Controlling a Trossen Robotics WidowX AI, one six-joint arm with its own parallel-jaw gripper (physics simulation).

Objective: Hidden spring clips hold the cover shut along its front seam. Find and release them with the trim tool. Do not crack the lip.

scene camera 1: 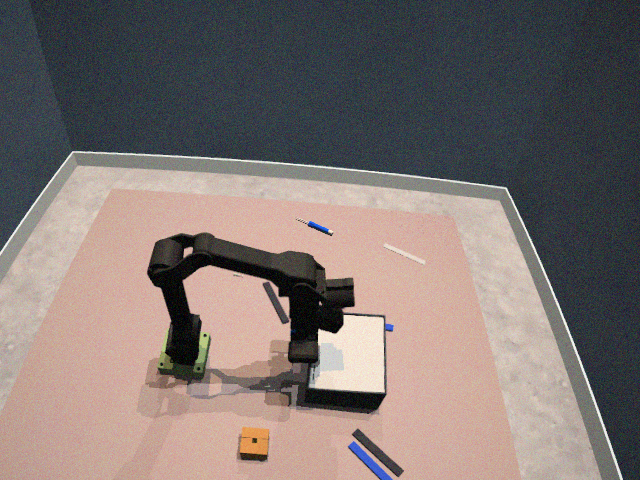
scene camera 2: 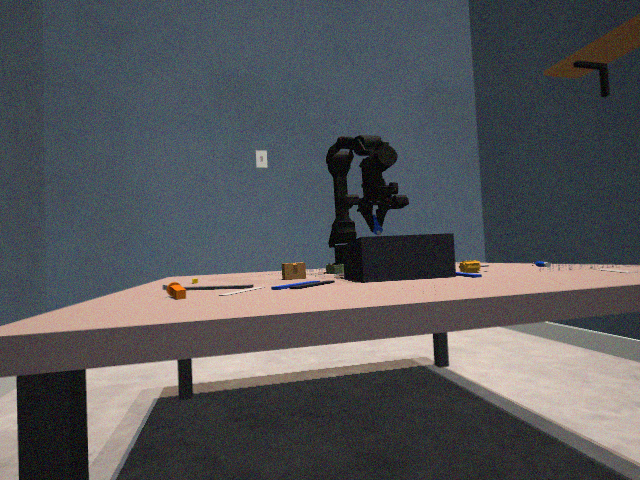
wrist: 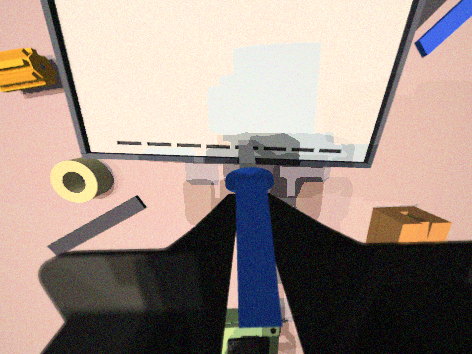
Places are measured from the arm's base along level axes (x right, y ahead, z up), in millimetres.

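Pixels of known places: gripper, fingertip midpoint: point(scene camera 1: 305, 343) point(scene camera 2: 376, 232) point(wrist: 248, 200); arm's base, origin of the base link: point(scene camera 1: 184, 353) point(scene camera 2: 343, 263) point(wrist: 247, 351).
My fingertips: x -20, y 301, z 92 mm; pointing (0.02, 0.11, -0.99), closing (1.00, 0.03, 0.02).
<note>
For each thing: its top centre in the pictures, then the offset to it from my fingertips. "spot": a spot on its surface instead.
- cream cover, surface spot: point(wrist: 165, 75) spot: dx -55, dy +74, dz -34 mm
- dark box, middle of its top: point(wrist: 238, 5) point(scene camera 1: 349, 348) point(scene camera 2: 393, 237) dx -7, dy +106, dz -20 mm
- tool's grey blade, middle of its top: point(wrist: 249, 162) dx -1, dy +24, dz +3 mm
- yellow roll, middle of its top: point(wrist: 73, 182) dx -187, dy -21, dz -96 mm
- grey bar, middle of its top: point(wrist: 94, 227) point(scene camera 1: 275, 301) dx -193, dy -92, dz -116 mm
- orange block, middle of its top: point(wrist: 420, 245) point(scene camera 1: 254, 440) point(scene camera 2: 293, 263) dx +224, dy -93, dz -76 mm
- ribbed yellow object, middle of its top: point(scene camera 2: 475, 260) dx -241, dy +89, dz -90 mm
- blue bar, middle of its top: point(scene camera 2: 297, 283) point(scene camera 1: 373, 466) dx +251, dy +183, dz -115 mm
The cream cover point(scene camera 1: 356, 356) point(wrist: 165, 75) lies in the top of a dark box point(scene camera 1: 346, 399) point(scene camera 2: 408, 258) point(wrist: 135, 157). A row of short dark slots point(wrist: 189, 145) runs along the cover's front edge, beside the seam. My gripper point(scene camera 2: 376, 222) point(wrist: 248, 200) is shut on the blue handle of the trim tool point(scene camera 2: 378, 227) point(wrist: 256, 260). The tool's grey blade point(wrist: 246, 154) overlaps the front rim and the slot row right of its middle in the wrist view; whether it touches is unclear. No clips are visible. In scene camera 1 the arm hides the tool tip.
A yellow roll point(wrist: 60, 187) and a grey bar point(wrist: 100, 225) point(scene camera 1: 275, 302) lie by the box's front left corner in the wrist view. An orange block point(wrist: 410, 225) point(scene camera 1: 254, 443) stands front right. A ribbed yellow object point(wrist: 20, 70) point(scene camera 2: 469, 266) lies left. A blue bar point(wrist: 445, 27) point(scene camera 1: 369, 461) lies right.
</note>
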